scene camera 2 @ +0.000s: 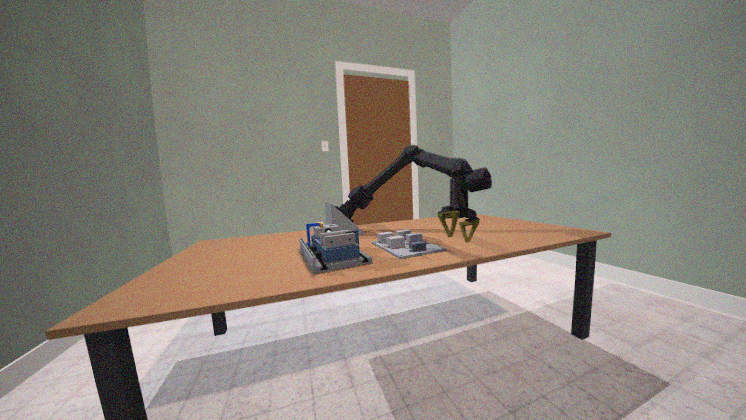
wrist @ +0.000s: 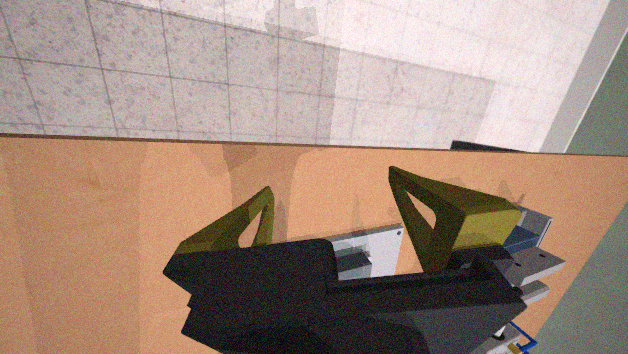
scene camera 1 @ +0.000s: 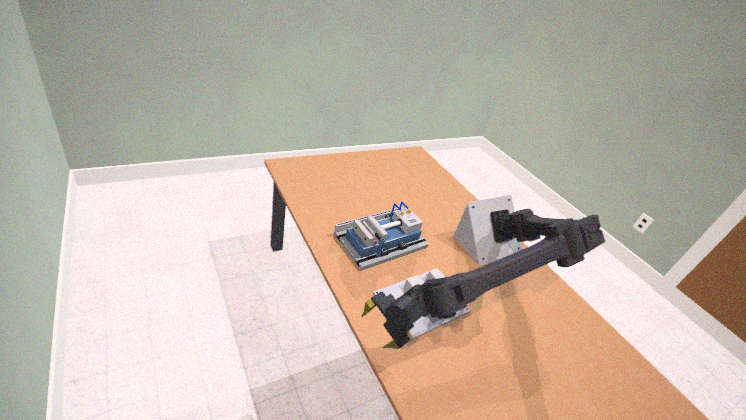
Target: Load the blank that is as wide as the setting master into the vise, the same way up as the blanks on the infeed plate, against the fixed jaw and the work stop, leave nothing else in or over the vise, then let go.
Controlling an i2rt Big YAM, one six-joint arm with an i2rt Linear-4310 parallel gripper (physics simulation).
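Frame: origin at the arm's base, x ahead, y right, z down, level; millimetres.
Seen in the pictures: gripper, fingertip midpoint: (scene camera 2: 459, 239) (wrist: 328, 182) (scene camera 1: 373, 331); arm's base at its link origin: (scene camera 2: 342, 215) (scene camera 1: 500, 226).
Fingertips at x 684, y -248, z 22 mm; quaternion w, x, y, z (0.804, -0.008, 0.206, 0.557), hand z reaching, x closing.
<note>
Pixels of each thing's top centre, then the offset from my fingertips to it. "spot": a spot on its surface instead. Level surfaces: height alone.
- vise at its top centre: (wrist: 522, 321) (scene camera 1: 387, 220) (scene camera 2: 330, 229) dx -234, dy +371, dz -32 mm
- infeed plate at its top centre: (wrist: 340, 305) (scene camera 1: 422, 301) (scene camera 2: 405, 244) dx -232, dy +79, dz +59 mm
- light block at its top centre: (scene camera 1: 417, 283) (scene camera 2: 395, 237) dx -226, dy +124, dz +23 mm
- darker block at its top centre: (wrist: 353, 277) (scene camera 2: 417, 242) dx -146, dy +71, dz +34 mm
- table at its surface level: dz +67 mm
- blue bent piece at a spot on its surface: (wrist: 527, 338) (scene camera 2: 309, 228) spot: dx -305, dy +441, dz -32 mm
The vise (scene camera 1: 409, 239) (scene camera 2: 339, 253) (wrist: 522, 239) has a blue body and light grey jaws on a grey base. I cannot make out a block between its jaws. The infeed plate (scene camera 1: 464, 312) (scene camera 2: 388, 249) (wrist: 391, 250) lies beside it, partly hidden by the arm in scene camera 1 and the wrist view. It bears several grey blocks, among them a light block (scene camera 2: 395, 241) and a darker block (scene camera 2: 417, 246) (wrist: 352, 261). Their widths and which is the setting master cannot be told. My gripper (scene camera 1: 376, 329) (scene camera 2: 458, 238) (wrist: 328, 182) is open and empty, above the table beyond the plate from the vise.
The table (scene camera 1: 360, 182) (scene camera 2: 234, 271) (wrist: 85, 210) carries everything. A grey wedge-shaped mount (scene camera 1: 476, 237) (scene camera 2: 334, 218) holds the arm's base behind the vise and plate. A blue bent piece (scene camera 1: 399, 207) (scene camera 2: 309, 233) (wrist: 525, 340) rises from the vise's end. The table's long edge runs near my fingers.
</note>
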